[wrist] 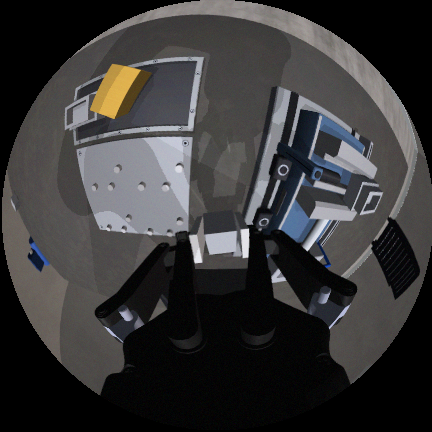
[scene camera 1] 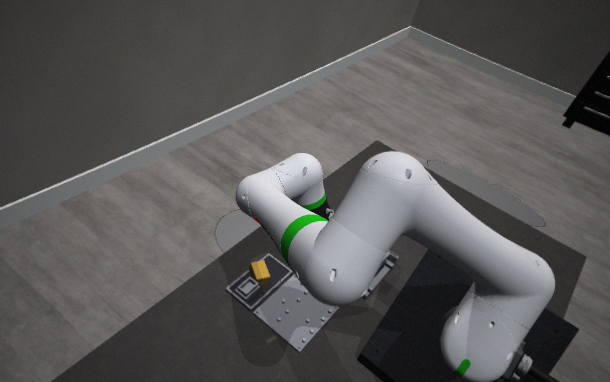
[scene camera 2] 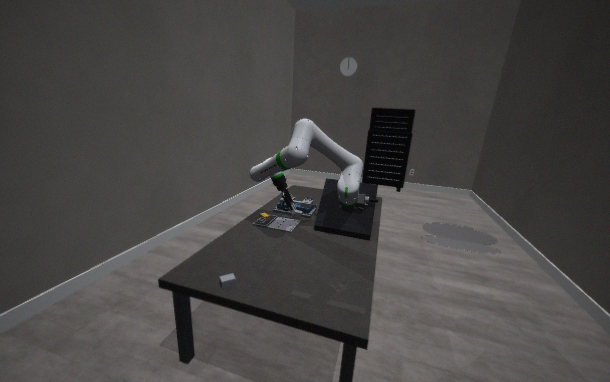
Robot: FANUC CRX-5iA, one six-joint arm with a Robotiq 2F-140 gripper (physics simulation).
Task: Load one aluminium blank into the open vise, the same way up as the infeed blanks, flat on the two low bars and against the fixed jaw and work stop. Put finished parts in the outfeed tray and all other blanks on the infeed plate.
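Places are measured from the arm's base along level axes (x ahead, y left, z up), in metres.
Where they show: gripper, fingertip midpoint: (wrist: 219, 224) (scene camera 2: 294, 212); arm's base, link origin: (scene camera 2: 349, 201).
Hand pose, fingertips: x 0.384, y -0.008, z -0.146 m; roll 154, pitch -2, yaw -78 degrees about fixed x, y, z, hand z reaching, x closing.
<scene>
Each offset is from my fingertips to the top centre of the thing.
My gripper (wrist: 219, 224) (scene camera 2: 296, 212) is shut on a grey aluminium blank @[0.023 m back, 0.004 m right, 0.018 m up] (wrist: 221, 242), between the infeed plate and the vise. Whether the blank touches the table is unclear. The arm hides the gripper in scene camera 1. The infeed plate @[0.025 m ahead, 0.138 m left, 0.034 m down] (wrist: 135, 160) (scene camera 1: 296, 334) has several small pegs and no blanks on it. The blue vise @[0.038 m ahead, 0.139 m right, 0.057 m up] (wrist: 295, 220) lies right of the gripper in the wrist view, its jaws apart; a block with a square outline @[0.103 m ahead, 0.179 m right, 0.072 m up] (wrist: 370, 202) is at its right end. The dark outfeed tray (wrist: 170, 100) (scene camera 1: 276, 270) holds a square-pocketed part @[0.170 m ahead, 0.193 m left, 0.002 m down] (wrist: 80, 114) (scene camera 1: 247, 287) in one corner.
An orange block @[0.180 m ahead, 0.128 m left, 0.006 m up] (wrist: 117, 92) (scene camera 1: 260, 272) (scene camera 2: 264, 215) sits on the outfeed tray, beside the pocketed part. A loose grey block @[0.037 m ahead, 0.825 m left, 0.007 m down] (scene camera 2: 227, 279) lies near the front left table edge in scene camera 2. The black base plate (scene camera 2: 345, 225) carries the arm. A black cabinet (scene camera 2: 390, 150) stands behind.
</scene>
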